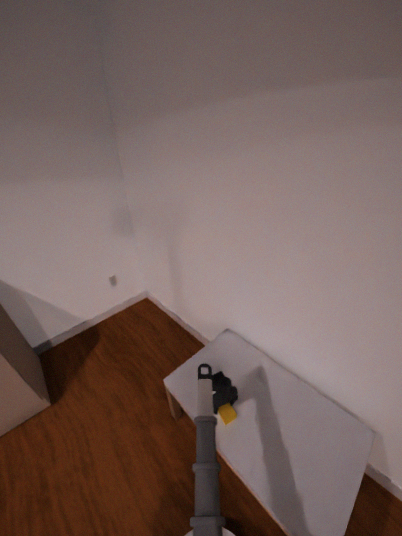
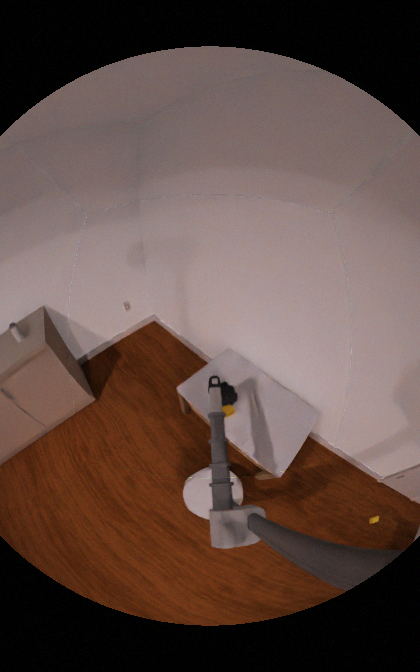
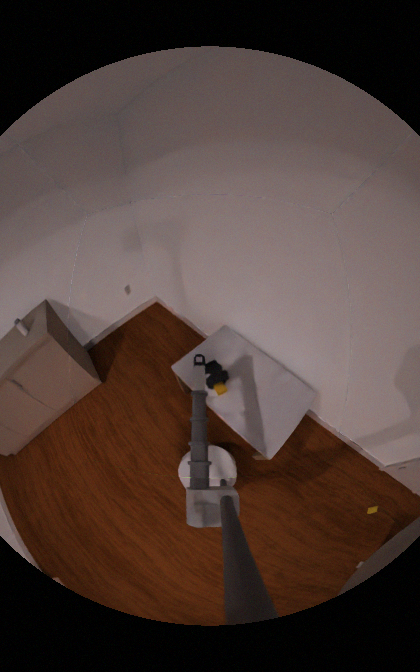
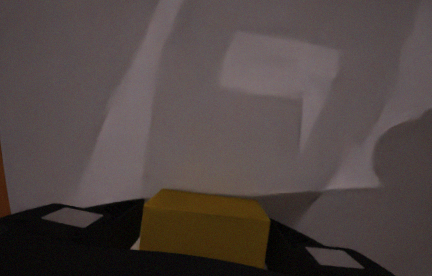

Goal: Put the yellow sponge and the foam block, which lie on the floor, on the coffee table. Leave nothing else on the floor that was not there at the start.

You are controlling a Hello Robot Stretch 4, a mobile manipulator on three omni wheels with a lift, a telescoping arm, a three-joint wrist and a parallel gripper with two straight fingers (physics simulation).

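Frame: origin at the robot's base, x right, y down, z ahead, level; centimetres.
Seen in the pictures: gripper, fingertip midpoint: (image 1: 223, 408) (image 3: 216, 384) (image 4: 203, 228).
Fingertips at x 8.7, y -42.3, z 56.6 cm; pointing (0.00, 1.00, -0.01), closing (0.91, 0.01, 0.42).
Offsets run from my fingertips to a thing's top centre. Level surfaces: height alone.
A thick yellow block @(dx +1.1, dy -4.5, dz -2.0 cm) (image 1: 228, 414) (image 2: 229, 411) (image 3: 220, 389) (image 4: 202, 232) is at the coffee table's top, near its long front edge, and appears to rest there. My gripper (image 1: 223, 406) (image 2: 228, 405) (image 3: 217, 383) (image 4: 203, 228) is open around it, with one finger on each side. The coffee table @(dy +0.0 cm) (image 1: 315, 440) (image 2: 292, 425) (image 3: 285, 400) is pale grey and stands along the wall. A second, smaller-looking yellow piece (image 2: 374, 520) (image 3: 372, 510) lies on the floor to the right of the table. I cannot tell for certain which is the sponge and which is the foam block.
A beige cabinet (image 1: 20, 385) (image 2: 45, 382) (image 3: 47, 375) stands at the left, with a small cylinder @(dx -151.2, dy -60.8, dz +16.3 cm) (image 2: 16, 332) (image 3: 21, 327) on top. My arm (image 1: 206, 445) (image 2: 219, 445) (image 3: 199, 425) reaches over the table. A grey surface (image 3: 385, 565) shows at the lower right.
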